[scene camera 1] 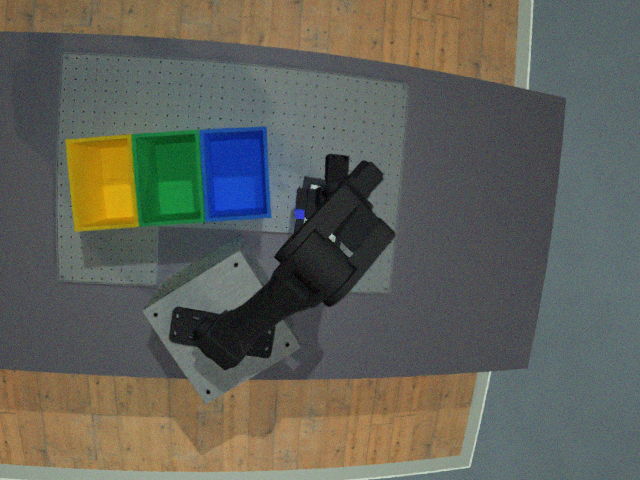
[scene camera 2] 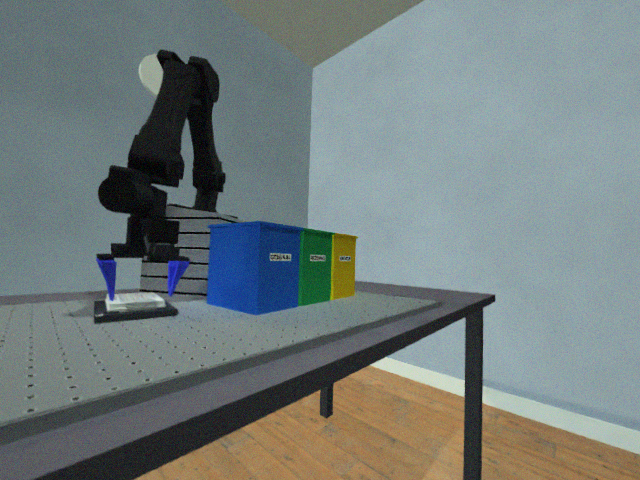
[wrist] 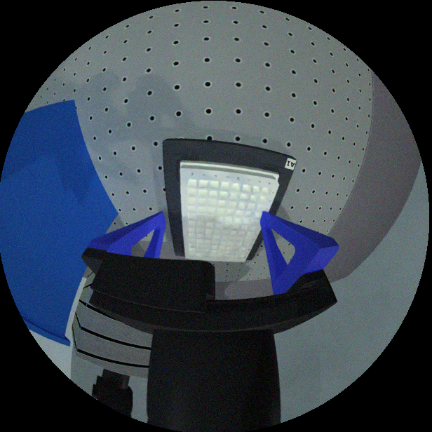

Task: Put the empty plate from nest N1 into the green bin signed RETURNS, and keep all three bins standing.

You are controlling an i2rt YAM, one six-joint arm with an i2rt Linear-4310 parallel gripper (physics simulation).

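Where they show: gripper, fingertip midpoint: (scene camera 2: 142, 297); arm's base, origin of the base link: (scene camera 1: 222, 332) (scene camera 2: 203, 214).
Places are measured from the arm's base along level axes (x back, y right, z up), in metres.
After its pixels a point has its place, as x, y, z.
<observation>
The white well plate (scene camera 2: 135, 301) {-0.296, 0.196, -0.209} (wrist: 226, 215) lies in the black nest (scene camera 2: 135, 314) {-0.331, 0.198, -0.226} (wrist: 172, 200). The nest has a small tag at one corner in the wrist view. In scene camera 1 the arm covers most of both. My gripper (scene camera 2: 140, 297) {-0.267, 0.181, -0.208} (wrist: 212, 216) is open, one blue fingertip on each side of the plate, with its tips near the plate's height. The fingers appear apart from the plate. The green bin (scene camera 1: 168, 178) {-0.263, -0.187, -0.232} (scene camera 2: 316, 268) {-0.354, -0.171, -0.149} stands upright between the blue bin (scene camera 1: 236, 173) {-0.305, -0.030, -0.233} (scene camera 2: 253, 268) {-0.385, 0.013, -0.146} (wrist: 50, 210) and the yellow bin (scene camera 1: 103, 183) {-0.224, -0.337, -0.227} (scene camera 2: 343, 267) {-0.322, -0.295, -0.149}; its sign is blurred.
The bins stand in a touching row on the perforated board (scene camera 1: 310, 118) {-0.471, 0.118, -0.234} (scene camera 2: 217, 341) {-0.515, 0.124, -0.235} (wrist: 222, 97), the blue bin nearest the gripper. The arm's grey base block (scene camera 1: 217, 284) {-0.091, -0.024, -0.010} (scene camera 2: 193, 235) {-0.109, 0.055, -0.074} (wrist: 112, 345) stands near the table's (scene camera 1: 439, 310) {-0.044, 0.586, -0.247} front edge in scene camera 1.
</observation>
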